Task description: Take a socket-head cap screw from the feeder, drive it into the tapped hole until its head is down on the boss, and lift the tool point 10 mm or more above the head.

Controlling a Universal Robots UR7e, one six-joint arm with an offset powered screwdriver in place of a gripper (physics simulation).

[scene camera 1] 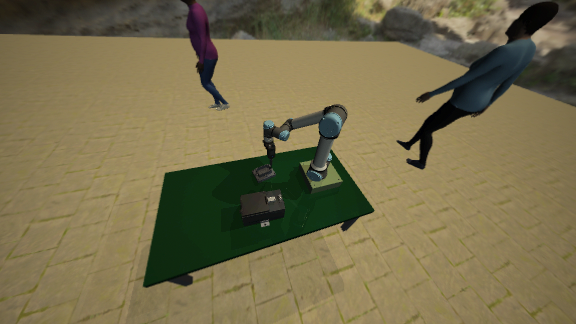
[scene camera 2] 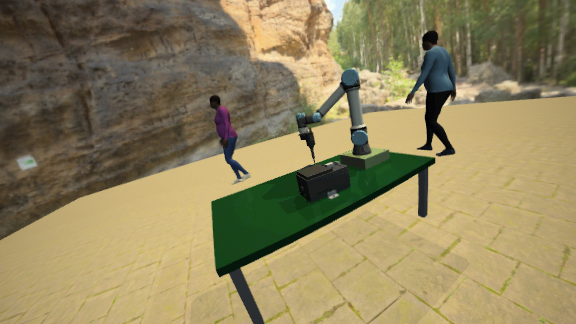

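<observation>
My screwdriver (scene camera 1: 271, 164) (scene camera 2: 314, 160) points downward from the wrist. In the scene camera 1 view its tip is at the right rear part of a small grey housing (scene camera 1: 264, 178); whether it touches cannot be told. In the scene camera 2 view the tip is behind the feeder's top edge and the housing does not show. The feeder (scene camera 1: 254, 204) (scene camera 2: 325, 185) is a dark box with a light patch on its top and a small metal bracket at its front. The screw, the tapped hole and the boss are too small to make out, so whether a screw is on the bit cannot be told.
The green table (scene camera 1: 190, 225) (scene camera 2: 260, 220) carries everything. The arm stands on a pale green block (scene camera 1: 327, 185) (scene camera 2: 372, 159) right of the housing. A person in purple (scene camera 1: 202, 37) (scene camera 2: 226, 125) is behind the table. A person in blue (scene camera 1: 480, 80) (scene camera 2: 437, 70) is at the right rear, off the table.
</observation>
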